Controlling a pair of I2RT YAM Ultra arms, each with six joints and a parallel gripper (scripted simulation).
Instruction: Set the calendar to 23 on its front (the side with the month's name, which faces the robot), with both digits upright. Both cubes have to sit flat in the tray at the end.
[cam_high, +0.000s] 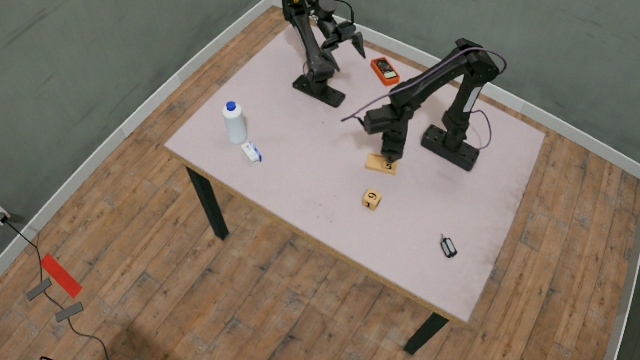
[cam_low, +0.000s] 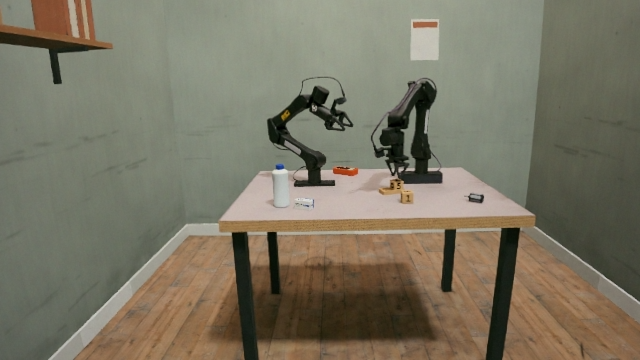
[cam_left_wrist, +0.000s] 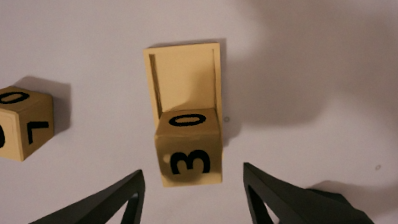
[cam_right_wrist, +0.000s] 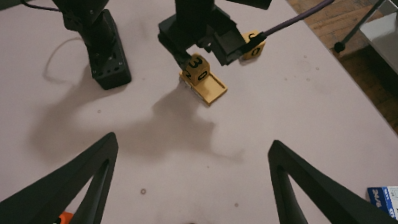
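The wooden tray is 7 cm below my left hand, 2 cm to the right of it and 1 cm ahead of it. Round my left hand: number cube: 15 cm ahead, 5 cm below, 1 cm to the left; then white bottle: 50 cm to the right, 16 cm ahead, 1 cm above; then black object: 29 cm to the left, 17 cm ahead, 6 cm below.
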